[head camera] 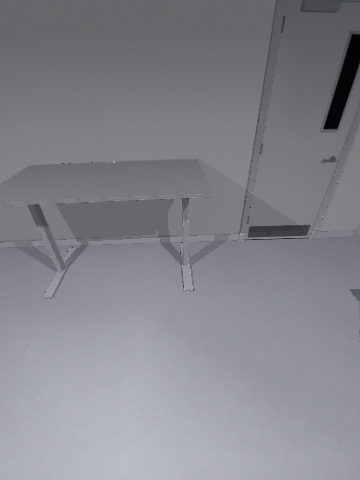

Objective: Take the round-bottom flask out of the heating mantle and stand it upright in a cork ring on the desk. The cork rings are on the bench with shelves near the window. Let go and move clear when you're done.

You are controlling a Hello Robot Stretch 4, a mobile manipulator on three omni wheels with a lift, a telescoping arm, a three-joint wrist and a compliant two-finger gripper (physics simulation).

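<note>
A grey desk with two T-shaped legs stands against the wall, left of the middle of the head camera view. The round-bottom flask, the heating mantle, the cork rings and the bench with shelves do not show in this view. My gripper does not show either.
A closed door with a narrow dark window and a handle is in the wall to the right of the desk. The desk's legs reach down to the grey floor. A dark edge shows at the far right.
</note>
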